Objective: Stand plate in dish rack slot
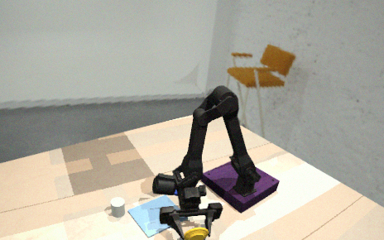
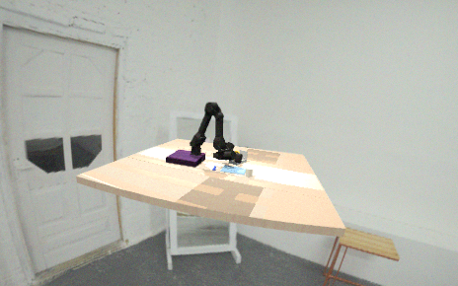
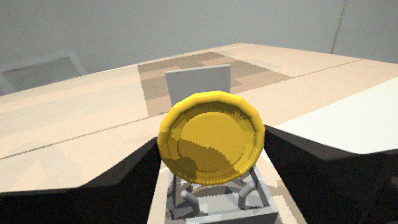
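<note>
My gripper tip is now 3 cm above the grey dish rack, 2 cm to the right of it and 1 cm short of it. The rest, counted from my gripper tip: yellow plate: 1 cm to the right; then light blue mat: 17 cm to the right, 5 cm below, 3 cm ahead; then blue spoon: 21 cm to the right, 9 cm behind, 5 cm below.
</note>
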